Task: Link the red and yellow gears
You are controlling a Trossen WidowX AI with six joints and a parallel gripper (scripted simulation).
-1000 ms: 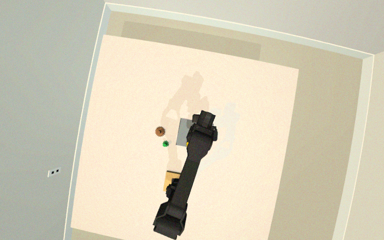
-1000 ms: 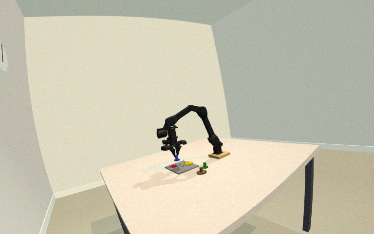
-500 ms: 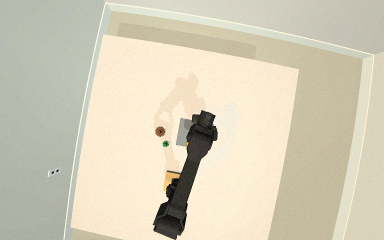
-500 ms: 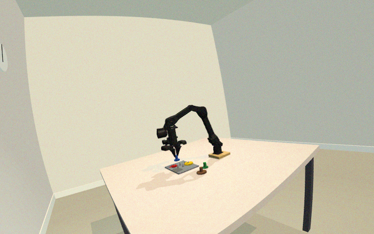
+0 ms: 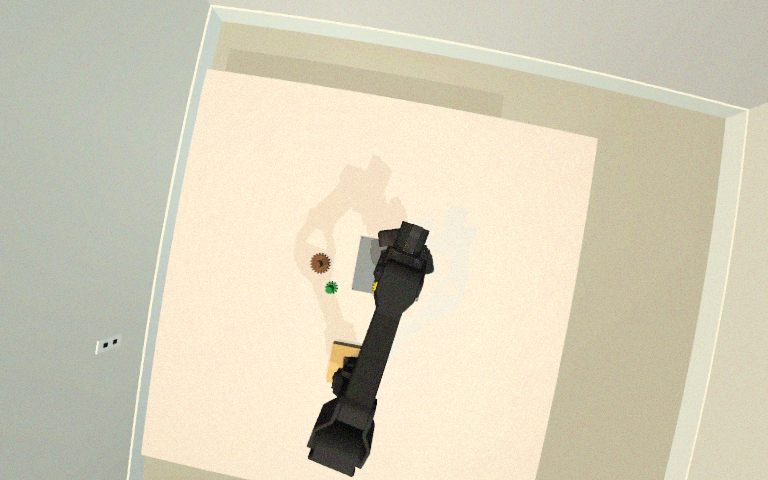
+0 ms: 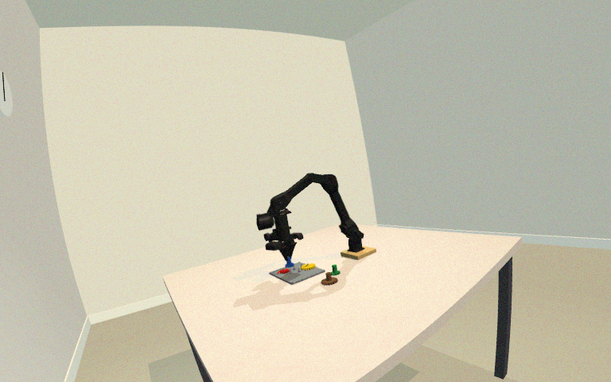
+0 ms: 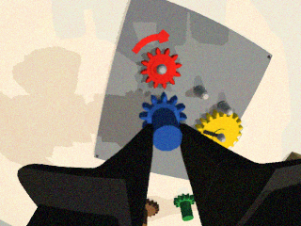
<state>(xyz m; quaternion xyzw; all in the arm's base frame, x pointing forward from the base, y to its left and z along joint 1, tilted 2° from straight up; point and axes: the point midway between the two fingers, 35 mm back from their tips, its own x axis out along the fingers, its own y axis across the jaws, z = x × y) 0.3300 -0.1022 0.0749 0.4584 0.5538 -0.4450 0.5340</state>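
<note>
The red gear is 1 cm ahead of my gripper tip, 4 cm to the right of it and 5 cm below it. The rest, counted from my gripper tip: yellow gear: 8 cm behind, 3 cm to the left, 5 cm below; then red arrow: 2 cm ahead, 6 cm to the right, 6 cm below; then blue gear: 1 cm below.
</note>
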